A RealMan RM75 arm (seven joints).
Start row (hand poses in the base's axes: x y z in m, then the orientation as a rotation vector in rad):
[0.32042, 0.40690, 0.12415, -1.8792, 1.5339, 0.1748]
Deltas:
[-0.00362, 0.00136, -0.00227, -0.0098, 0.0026, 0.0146]
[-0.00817, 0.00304, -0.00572, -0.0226, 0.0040, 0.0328]
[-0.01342, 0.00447, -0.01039, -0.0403, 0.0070, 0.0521]
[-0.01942, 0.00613, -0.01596, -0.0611, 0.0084, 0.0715]
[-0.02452, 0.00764, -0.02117, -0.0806, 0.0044, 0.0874]
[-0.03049, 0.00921, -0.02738, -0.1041, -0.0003, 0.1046]
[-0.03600, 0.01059, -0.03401, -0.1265, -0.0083, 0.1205]
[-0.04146, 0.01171, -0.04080, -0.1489, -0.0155, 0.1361]
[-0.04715, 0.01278, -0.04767, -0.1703, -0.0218, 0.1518]
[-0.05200, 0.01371, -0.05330, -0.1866, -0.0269, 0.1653]
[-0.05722, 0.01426, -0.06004, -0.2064, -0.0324, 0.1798]
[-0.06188, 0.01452, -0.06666, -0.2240, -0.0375, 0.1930]
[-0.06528, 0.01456, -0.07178, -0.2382, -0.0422, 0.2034]
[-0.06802, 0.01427, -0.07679, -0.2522, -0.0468, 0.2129]
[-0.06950, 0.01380, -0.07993, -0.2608, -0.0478, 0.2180]
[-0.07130, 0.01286, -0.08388, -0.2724, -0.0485, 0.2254]
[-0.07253, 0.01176, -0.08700, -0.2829, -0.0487, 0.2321]
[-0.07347, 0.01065, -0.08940, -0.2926, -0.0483, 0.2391]
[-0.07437, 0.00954, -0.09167, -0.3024, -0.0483, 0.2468]
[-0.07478, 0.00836, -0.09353, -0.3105, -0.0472, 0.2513]
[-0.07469, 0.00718, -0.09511, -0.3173, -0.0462, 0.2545]
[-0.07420, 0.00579, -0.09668, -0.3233, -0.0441, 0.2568]
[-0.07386, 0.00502, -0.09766, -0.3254, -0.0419, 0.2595]
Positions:
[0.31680, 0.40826, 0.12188, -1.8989, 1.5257, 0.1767]
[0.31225, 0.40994, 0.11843, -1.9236, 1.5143, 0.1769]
[0.30700, 0.41137, 0.11376, -1.9532, 1.5043, 0.1754]
[0.30100, 0.41303, 0.10819, -1.9850, 1.4939, 0.1701]
[0.29590, 0.41454, 0.10298, -2.0119, 1.4825, 0.1588]
[0.28993, 0.41611, 0.09677, -2.0427, 1.4704, 0.1443]
[0.28442, 0.41749, 0.09014, -2.0708, 1.4566, 0.1266]
[0.27896, 0.41861, 0.08335, -2.0987, 1.4433, 0.1095]
[0.27327, 0.41968, 0.07648, -2.1260, 1.4299, 0.0940]
[0.26842, 0.42061, 0.07085, -2.1477, 1.4178, 0.0825]
[0.26320, 0.42116, 0.06411, -2.1728, 1.4051, 0.0682]
[0.25854, 0.42142, 0.05749, -2.1952, 1.3932, 0.0554]
[0.25514, 0.42146, 0.05237, -2.2128, 1.3832, 0.0443]
[0.25240, 0.42117, 0.04736, -2.2295, 1.3741, 0.0330]
[0.25092, 0.42070, 0.04422, -2.2397, 1.3704, 0.0275]
[0.24912, 0.41976, 0.04027, -2.2540, 1.3653, 0.0209]
[0.24789, 0.41866, 0.03715, -2.2671, 1.3609, 0.0153]
[0.24695, 0.41755, 0.03475, -2.2799, 1.3564, 0.0111]
[0.24605, 0.41644, 0.03248, -2.2932, 1.3508, 0.0067]
[0.24564, 0.41526, 0.03062, -2.3031, 1.3488, 0.0033]
[0.24573, 0.41408, 0.02904, -2.3110, 1.3478, 0.0002]
[0.24622, 0.41269, 0.02747, -2.3179, 1.3483, -0.0015]
[0.24656, 0.41192, 0.02649, -2.3222, 1.3475, 0.0002]

